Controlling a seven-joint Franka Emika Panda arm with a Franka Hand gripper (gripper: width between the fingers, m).
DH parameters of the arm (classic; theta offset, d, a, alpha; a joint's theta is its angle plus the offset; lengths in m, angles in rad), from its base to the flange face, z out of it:
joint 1: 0 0.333 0 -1.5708
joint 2: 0 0 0 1.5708
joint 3: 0 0.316 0.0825 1.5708
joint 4: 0 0 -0.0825 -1.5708
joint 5: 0 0.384 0 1.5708
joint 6: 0 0 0.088 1.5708
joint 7: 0 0.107 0 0
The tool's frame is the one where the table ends.
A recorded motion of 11 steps. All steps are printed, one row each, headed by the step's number.
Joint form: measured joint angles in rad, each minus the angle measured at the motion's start. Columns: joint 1, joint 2, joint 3, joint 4, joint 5, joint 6, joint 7.
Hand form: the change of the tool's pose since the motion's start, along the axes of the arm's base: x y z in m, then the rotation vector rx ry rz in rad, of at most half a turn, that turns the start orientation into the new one. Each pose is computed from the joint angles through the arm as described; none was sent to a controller.
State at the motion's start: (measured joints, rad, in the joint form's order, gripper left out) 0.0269 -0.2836 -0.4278 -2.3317 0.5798 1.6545 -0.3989
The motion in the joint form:
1: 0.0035 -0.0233 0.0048 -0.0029 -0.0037 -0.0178 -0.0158
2: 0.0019 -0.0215 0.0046 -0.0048 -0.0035 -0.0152 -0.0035
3: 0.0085 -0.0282 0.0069 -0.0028 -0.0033 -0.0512 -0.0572
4: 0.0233 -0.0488 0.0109 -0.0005 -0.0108 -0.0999 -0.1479
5: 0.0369 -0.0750 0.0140 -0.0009 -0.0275 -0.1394 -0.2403
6: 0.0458 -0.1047 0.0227 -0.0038 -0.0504 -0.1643 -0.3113
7: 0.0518 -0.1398 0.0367 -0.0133 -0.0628 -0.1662 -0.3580
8: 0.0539 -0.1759 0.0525 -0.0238 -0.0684 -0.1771 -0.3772
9: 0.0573 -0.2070 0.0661 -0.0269 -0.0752 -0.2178 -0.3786
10: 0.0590 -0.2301 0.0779 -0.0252 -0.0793 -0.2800 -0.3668
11: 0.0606 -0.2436 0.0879 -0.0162 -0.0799 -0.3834 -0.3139
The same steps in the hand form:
1: -0.0040 0.0052 0.0078 0.0077 -0.0198 0.0315
2: -0.0041 0.0045 0.0063 0.0064 -0.0092 0.0198
3: -0.0070 0.0113 0.0093 0.0287 -0.0337 0.0863
4: -0.0125 0.0224 0.0174 0.0563 -0.0888 0.1984
5: -0.0193 0.0310 0.0259 0.0748 -0.1505 0.3082
6: -0.0262 0.0383 0.0344 0.0775 -0.2036 0.3989
7: -0.0321 0.0461 0.0431 0.0719 -0.2561 0.4592
8: -0.0395 0.0543 0.0519 0.0721 -0.2859 0.4999
9: -0.0491 0.0631 0.0610 0.0839 -0.2851 0.5422
10: -0.0598 0.0715 0.0689 0.1066 -0.2578 0.5812
11: -0.0736 0.0807 0.0765 0.1439 -0.1711 0.6100

